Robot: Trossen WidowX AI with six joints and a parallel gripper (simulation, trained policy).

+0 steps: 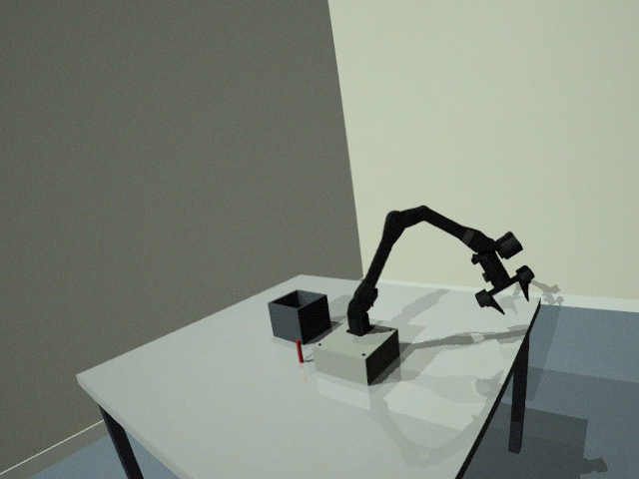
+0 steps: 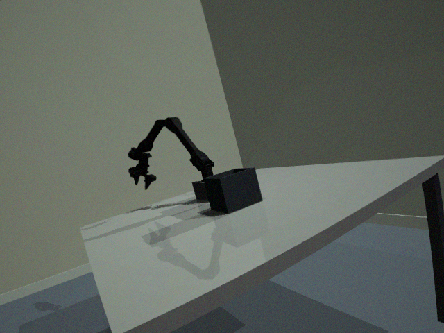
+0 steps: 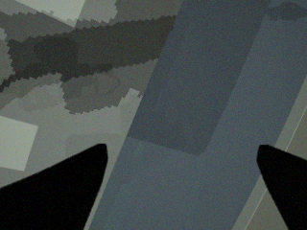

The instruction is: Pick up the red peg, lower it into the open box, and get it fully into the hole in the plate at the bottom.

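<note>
Right now my gripper tip is 52 cm short of the red peg, 47 cm to the right of it and 8 cm above it.
</note>
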